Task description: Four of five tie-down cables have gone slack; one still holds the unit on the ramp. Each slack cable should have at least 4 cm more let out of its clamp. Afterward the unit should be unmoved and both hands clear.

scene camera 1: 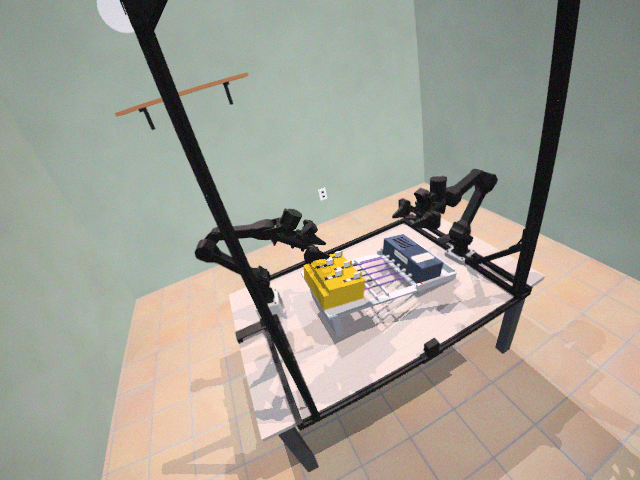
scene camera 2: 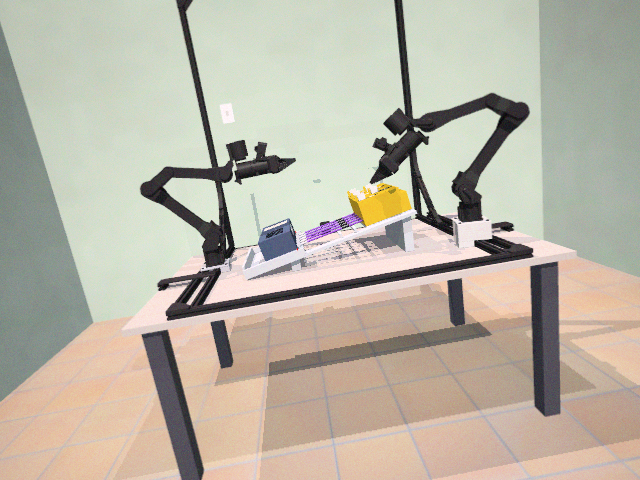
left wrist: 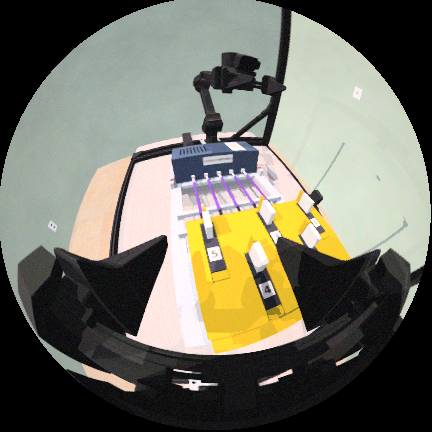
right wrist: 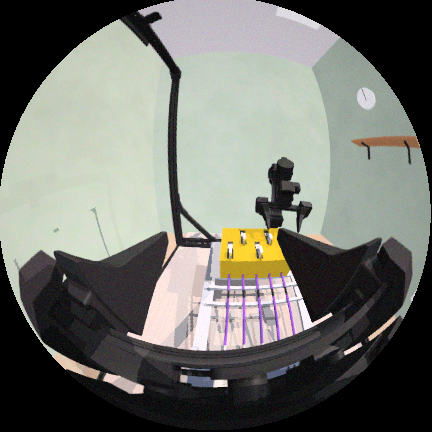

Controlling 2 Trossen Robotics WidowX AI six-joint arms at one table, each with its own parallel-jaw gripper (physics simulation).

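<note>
The dark blue unit sits at the low end of the white ramp. Several purple cables run from it to the yellow clamp box at the high end. White levers stand on the box, among them clamp 5's lever and clamp 4's lever. Cable slack cannot be judged. My left gripper is open and empty, close above the box. My right gripper is open and empty, high above the ramp.
A black frame rail runs round the table, with tall posts at its side. A small black block sits on the rail. A grey support holds up the ramp's high end.
</note>
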